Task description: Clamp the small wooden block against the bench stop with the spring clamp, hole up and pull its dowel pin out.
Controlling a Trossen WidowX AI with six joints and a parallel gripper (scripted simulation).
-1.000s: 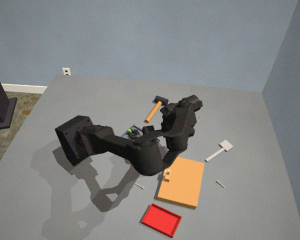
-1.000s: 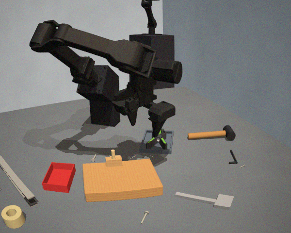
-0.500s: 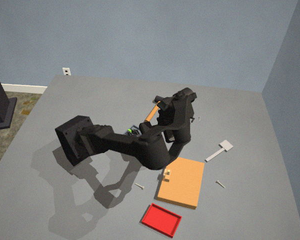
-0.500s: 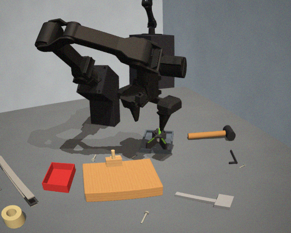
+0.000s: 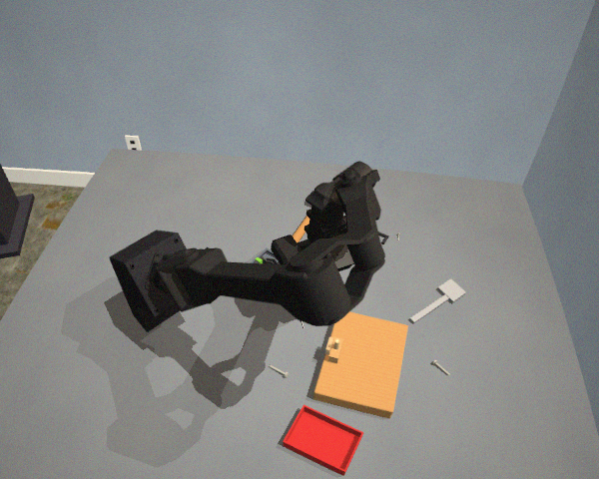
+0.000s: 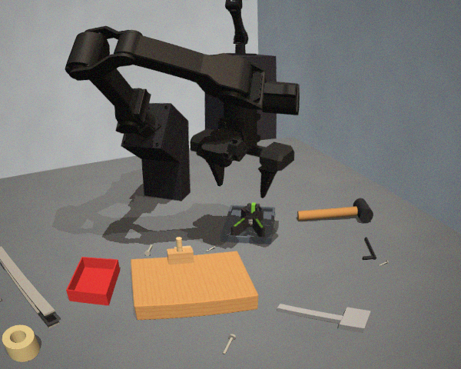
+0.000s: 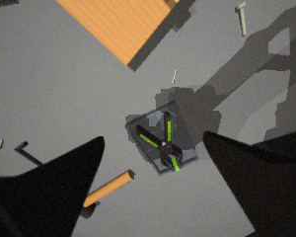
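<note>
Now: the grey-blue tray 150 mm below my hand, 90 mm to the left of it and 60 mm behind it. From my hand the other things lie so: wooden block: 150 mm to the right, 120 mm below; then dowel pin: 150 mm to the right, 100 mm below; then wooden board: 170 mm to the right, 140 mm below, 50 mm ahead.
</note>
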